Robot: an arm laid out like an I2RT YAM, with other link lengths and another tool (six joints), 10 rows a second.
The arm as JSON. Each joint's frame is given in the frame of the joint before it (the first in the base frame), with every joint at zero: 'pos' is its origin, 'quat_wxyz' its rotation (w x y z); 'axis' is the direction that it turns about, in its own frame. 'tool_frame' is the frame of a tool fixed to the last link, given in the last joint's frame.
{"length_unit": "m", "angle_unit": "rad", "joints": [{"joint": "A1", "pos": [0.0, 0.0, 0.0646], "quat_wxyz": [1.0, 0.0, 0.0, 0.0], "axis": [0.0, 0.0, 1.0]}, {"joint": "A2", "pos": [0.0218, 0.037, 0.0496], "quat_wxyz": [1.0, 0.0, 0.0, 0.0], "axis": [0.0, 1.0, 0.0]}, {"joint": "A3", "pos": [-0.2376, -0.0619, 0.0], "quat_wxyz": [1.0, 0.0, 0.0, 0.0], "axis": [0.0, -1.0, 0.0]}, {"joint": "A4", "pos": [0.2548, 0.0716, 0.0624], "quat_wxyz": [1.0, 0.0, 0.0, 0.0], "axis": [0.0, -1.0, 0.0]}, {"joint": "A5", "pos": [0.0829, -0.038, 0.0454], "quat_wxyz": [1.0, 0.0, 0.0, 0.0], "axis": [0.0, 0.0, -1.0]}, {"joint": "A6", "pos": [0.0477, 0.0, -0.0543], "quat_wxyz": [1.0, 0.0, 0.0, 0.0], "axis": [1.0, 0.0, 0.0]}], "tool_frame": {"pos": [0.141, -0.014, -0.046], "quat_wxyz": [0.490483, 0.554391, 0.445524, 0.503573]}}
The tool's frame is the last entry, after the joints.
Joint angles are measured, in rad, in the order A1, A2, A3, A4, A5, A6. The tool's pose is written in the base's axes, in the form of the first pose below.
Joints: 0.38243 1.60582 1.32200 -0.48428 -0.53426 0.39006
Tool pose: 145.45 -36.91 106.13 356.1 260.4 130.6
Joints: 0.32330 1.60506 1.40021 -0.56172 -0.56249 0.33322
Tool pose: 143.16 -36.14 107.20 369.3 240.7 152.3
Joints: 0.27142 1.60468 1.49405 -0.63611 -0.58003 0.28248
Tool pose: 139.85 -35.01 108.56 382.6 222.3 180.0
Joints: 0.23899 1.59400 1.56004 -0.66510 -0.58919 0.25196
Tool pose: 135.46 -33.95 110.55 393.1 210.9 206.8
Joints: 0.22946 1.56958 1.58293 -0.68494 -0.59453 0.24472
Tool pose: 133.32 -33.64 111.65 391.6 206.9 223.3
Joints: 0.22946 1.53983 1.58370 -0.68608 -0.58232 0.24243
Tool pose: 131.34 -32.86 112.25 389.6 204.3 234.7
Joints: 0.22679 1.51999 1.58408 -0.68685 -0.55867 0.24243
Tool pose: 130.18 -31.90 111.62 390.4 199.4 241.4
